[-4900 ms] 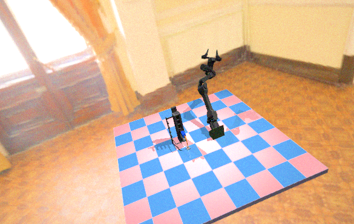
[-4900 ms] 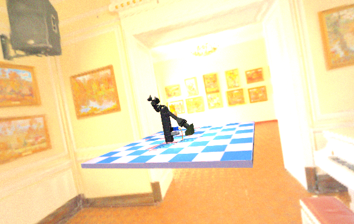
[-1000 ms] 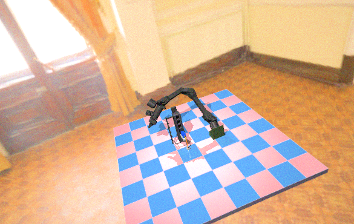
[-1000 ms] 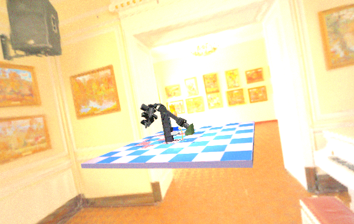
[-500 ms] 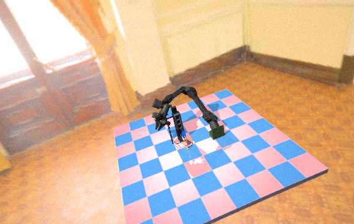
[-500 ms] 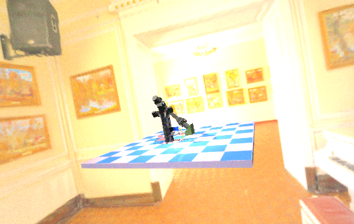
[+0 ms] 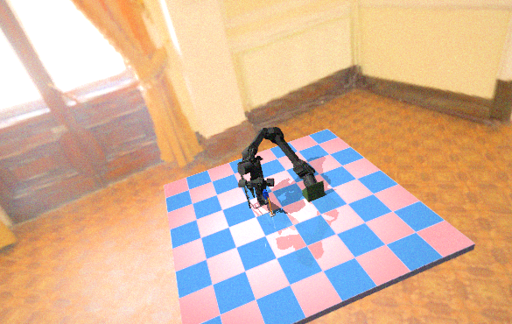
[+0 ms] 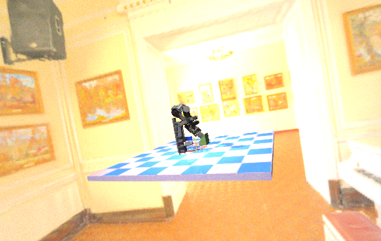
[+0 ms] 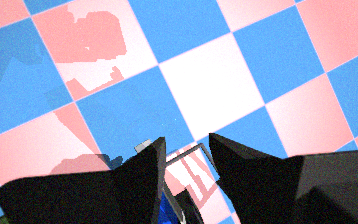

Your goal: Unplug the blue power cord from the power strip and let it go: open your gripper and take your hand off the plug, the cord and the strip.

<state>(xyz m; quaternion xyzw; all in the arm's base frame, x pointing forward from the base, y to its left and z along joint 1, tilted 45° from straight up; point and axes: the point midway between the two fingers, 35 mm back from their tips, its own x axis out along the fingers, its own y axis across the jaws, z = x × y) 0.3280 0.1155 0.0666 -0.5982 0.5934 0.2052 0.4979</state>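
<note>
The blue plug lies 90 mm to the right of my gripper tip, 60 mm behind it and 40 mm below it.
</note>
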